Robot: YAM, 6 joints.
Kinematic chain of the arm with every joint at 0, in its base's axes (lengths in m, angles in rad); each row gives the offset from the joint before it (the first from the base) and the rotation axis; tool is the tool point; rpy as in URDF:
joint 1: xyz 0 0 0.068 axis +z
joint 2: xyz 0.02 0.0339 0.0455 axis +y
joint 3: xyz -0.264 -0.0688 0 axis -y
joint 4: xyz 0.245 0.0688 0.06 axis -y
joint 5: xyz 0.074 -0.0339 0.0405 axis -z
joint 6: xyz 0.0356 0 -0.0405 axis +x
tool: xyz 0 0 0 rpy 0 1.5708 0
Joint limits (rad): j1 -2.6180..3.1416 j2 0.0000..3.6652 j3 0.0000..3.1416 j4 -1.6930..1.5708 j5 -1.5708..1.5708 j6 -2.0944..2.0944
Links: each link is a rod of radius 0.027 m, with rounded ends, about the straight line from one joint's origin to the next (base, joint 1, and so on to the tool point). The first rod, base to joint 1, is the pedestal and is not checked.
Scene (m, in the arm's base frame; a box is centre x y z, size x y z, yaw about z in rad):
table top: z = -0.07
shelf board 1: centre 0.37 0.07 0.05 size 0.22 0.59 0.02 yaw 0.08
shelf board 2: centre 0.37 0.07 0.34 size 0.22 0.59 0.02 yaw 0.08
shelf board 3: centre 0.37 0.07 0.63 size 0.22 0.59 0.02 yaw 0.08
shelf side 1: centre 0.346 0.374 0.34 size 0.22 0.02 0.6 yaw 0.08
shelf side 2: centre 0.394 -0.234 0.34 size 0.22 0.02 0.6 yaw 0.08
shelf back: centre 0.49 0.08 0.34 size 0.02 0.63 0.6 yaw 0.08
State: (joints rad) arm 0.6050 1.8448 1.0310 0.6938 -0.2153 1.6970
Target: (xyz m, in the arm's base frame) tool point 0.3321 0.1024 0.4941
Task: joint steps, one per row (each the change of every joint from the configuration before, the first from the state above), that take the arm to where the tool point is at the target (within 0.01 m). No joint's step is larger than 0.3 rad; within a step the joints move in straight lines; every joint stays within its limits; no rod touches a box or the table.
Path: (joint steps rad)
1: 0.1865 -0.2854 -0.2789 -0.0120 -0.0455 0.0000
2: 0.1865 -0.2854 -0.2789 -0.0119 -0.0456 0.0000
3: -0.2332 -0.1810 0.2716 0.0757 0.0252 0.0000
4: -0.2332 -0.1811 0.2716 0.0756 0.0252 0.0000
5: -0.0767 0.2161 0.1606 -0.0134 0.0276 0.0000
6: -0.0767 0.2161 0.1607 -0.0134 0.0276 0.0000
7: -0.0768 0.2160 0.1607 -0.0134 0.0275 0.0000

